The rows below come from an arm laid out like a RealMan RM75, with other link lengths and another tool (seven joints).
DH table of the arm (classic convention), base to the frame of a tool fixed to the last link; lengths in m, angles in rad. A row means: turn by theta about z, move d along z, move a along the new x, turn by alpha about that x. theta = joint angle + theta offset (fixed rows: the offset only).
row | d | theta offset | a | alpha
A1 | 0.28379 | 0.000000 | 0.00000 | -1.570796
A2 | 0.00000 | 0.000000 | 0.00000 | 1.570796
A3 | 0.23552 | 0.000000 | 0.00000 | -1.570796
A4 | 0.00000 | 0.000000 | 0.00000 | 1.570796
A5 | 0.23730 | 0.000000 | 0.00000 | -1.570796
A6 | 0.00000 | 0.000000 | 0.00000 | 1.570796
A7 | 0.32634 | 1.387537 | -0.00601 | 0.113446
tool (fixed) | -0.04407 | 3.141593 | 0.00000 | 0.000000
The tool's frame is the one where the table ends.
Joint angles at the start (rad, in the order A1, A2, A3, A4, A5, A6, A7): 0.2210 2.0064 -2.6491 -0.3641 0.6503 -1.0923 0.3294
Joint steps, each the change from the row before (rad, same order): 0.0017 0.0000 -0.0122 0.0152 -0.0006 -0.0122 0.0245; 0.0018 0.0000 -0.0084 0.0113 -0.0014 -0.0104 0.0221; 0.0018 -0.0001 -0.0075 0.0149 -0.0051 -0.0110 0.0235; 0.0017 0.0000 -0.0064 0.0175 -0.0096 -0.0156 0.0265; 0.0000 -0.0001 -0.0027 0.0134 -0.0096 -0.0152 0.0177; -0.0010 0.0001 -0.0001 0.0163 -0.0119 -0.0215 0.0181; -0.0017 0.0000 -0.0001 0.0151 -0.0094 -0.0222 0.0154; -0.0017 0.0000 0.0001 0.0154 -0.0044 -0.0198 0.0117; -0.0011 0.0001 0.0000 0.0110 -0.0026 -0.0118 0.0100; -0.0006 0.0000 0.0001 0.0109 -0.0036 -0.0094 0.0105; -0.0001 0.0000 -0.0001 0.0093 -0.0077 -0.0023 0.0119; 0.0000 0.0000 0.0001 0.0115 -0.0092 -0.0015 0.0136
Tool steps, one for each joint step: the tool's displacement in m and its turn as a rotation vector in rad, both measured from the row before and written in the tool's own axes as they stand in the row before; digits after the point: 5 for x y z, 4 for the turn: -0.00055 0.00218 -0.00224 -0.0027 -0.0100 0.0119; -0.00048 0.00099 -0.00153 -0.0004 -0.0087 0.0120; -0.00012 0.00185 -0.00202 -0.0029 -0.0095 0.0098; -0.00052 0.00139 -0.00250 -0.0010 -0.0125 0.0096; -0.00048 0.00046 -0.00239 0.0017 -0.0095 0.0050; -0.00010 -0.00036 -0.00325 0.0054 -0.0092 0.0043; 0.00006 -0.00078 -0.00341 0.0069 -0.0076 0.0040; 0.00152 -0.00049 -0.00349 0.0056 -0.0022 0.0027; 0.00130 0.00018 -0.00238 0.0019 -0.0009 0.0039; 0.00125 0.00068 -0.00216 -0.0004 -0.0014 0.0038; 0.00034 0.00238 -0.00147 -0.0071 -0.0041 0.0041; 0.00070 0.00321 -0.00175 -0.0099 -0.0040 0.0043
